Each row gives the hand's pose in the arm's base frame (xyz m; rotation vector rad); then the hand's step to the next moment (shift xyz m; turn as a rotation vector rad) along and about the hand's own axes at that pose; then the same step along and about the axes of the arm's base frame.
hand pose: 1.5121 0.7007 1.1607 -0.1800 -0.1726 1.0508
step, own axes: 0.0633 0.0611 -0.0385 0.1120 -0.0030 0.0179
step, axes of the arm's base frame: -0.0121 0.0823 -0.0479 0.0529 0.0974 0.0243
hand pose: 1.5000 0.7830 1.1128 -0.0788 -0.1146 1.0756
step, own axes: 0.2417 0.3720 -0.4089 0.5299 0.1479 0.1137
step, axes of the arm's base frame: -0.1571 0.3855 -0.4367 0.1051 0.5377 0.1241
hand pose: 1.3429 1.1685 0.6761 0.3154 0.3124 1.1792
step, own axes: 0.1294 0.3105 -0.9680 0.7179 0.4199 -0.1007
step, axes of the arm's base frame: -0.6040 0.3039 -0.7701 -0.1454 0.8247 0.0230
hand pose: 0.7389 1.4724 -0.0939 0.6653 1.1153 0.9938
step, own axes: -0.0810 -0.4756 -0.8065 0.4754 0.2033 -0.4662
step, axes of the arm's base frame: -0.6223 -0.3063 -0.6342 -0.4501 0.4999 -0.1794
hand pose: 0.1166 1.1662 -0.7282 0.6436 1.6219 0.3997
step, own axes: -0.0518 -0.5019 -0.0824 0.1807 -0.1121 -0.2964
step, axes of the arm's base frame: -0.1675 -0.4157 -0.2461 -0.3220 0.0544 -0.1626
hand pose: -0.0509 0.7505 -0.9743 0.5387 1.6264 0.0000
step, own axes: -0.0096 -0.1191 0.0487 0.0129 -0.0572 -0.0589
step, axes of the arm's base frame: 0.0054 -0.1241 -0.0350 -0.0752 -0.0280 -0.0216
